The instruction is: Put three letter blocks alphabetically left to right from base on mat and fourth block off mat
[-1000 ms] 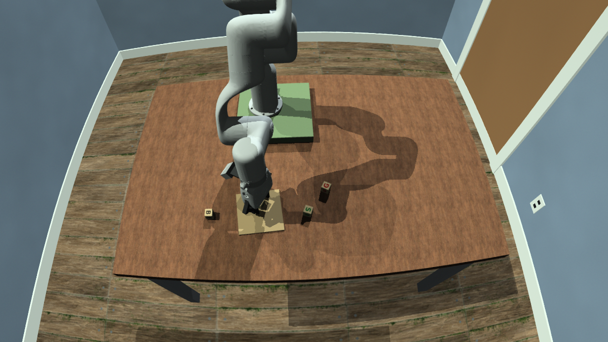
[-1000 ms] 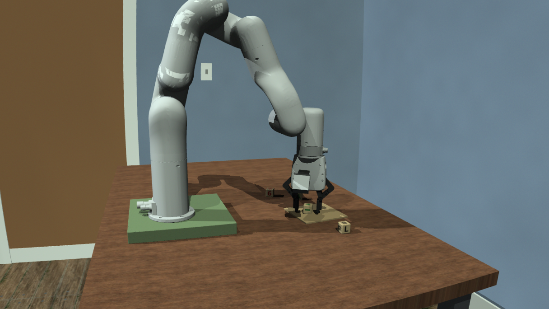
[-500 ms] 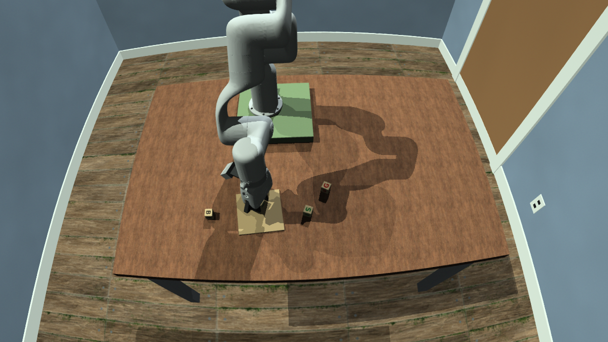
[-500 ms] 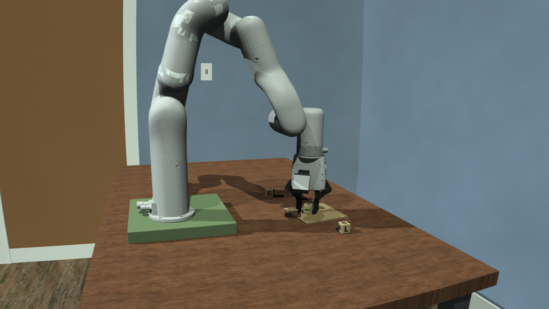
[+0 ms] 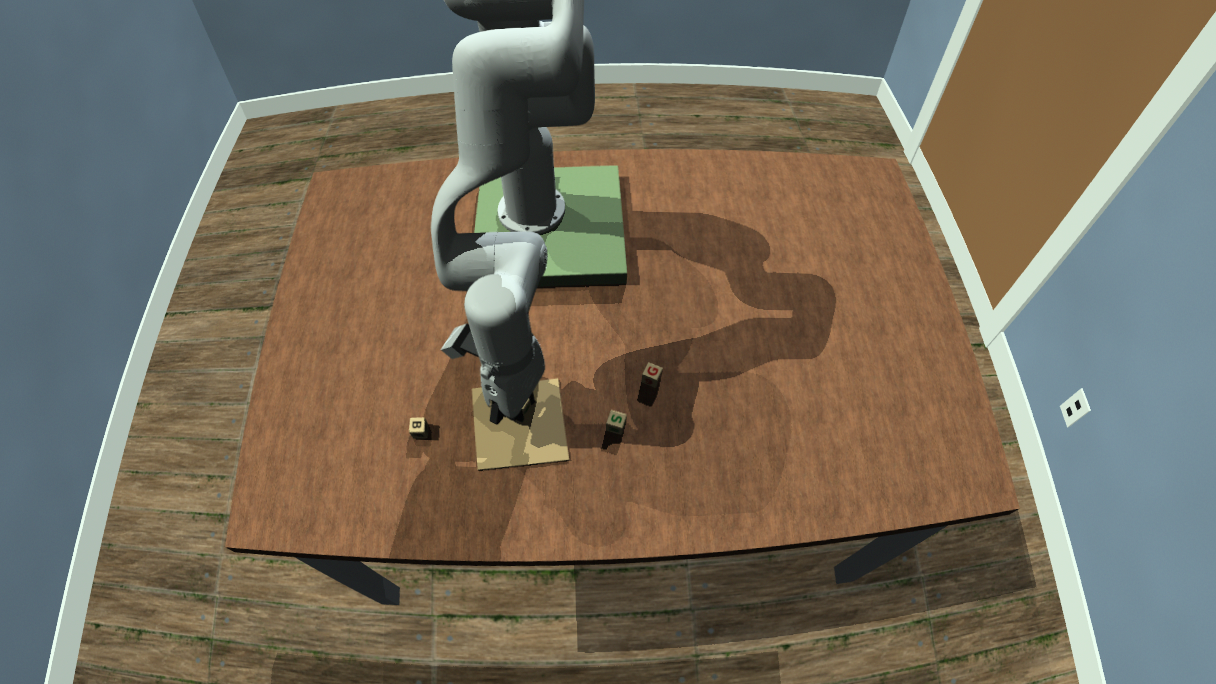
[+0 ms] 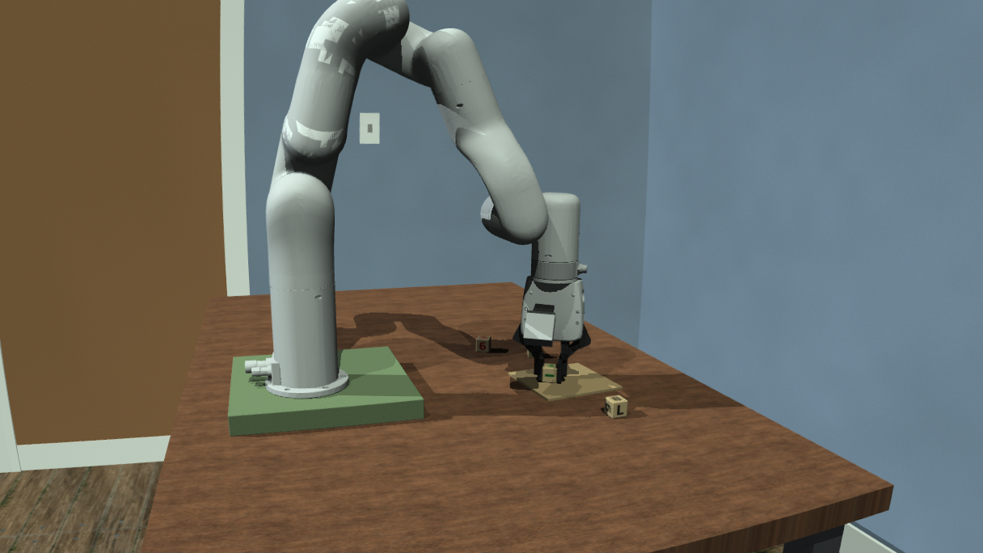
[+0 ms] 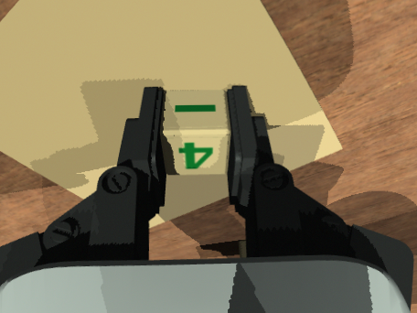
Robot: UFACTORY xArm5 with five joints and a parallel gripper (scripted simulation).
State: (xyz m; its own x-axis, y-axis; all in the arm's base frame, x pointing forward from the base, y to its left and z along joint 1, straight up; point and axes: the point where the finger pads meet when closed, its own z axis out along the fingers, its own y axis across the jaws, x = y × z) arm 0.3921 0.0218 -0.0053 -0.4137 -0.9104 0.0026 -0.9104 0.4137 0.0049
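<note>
The cream block lies 1 cm below my hand. The rest, counted from my hand: tan mat: 2 cm below, 2 cm ahead.
</note>
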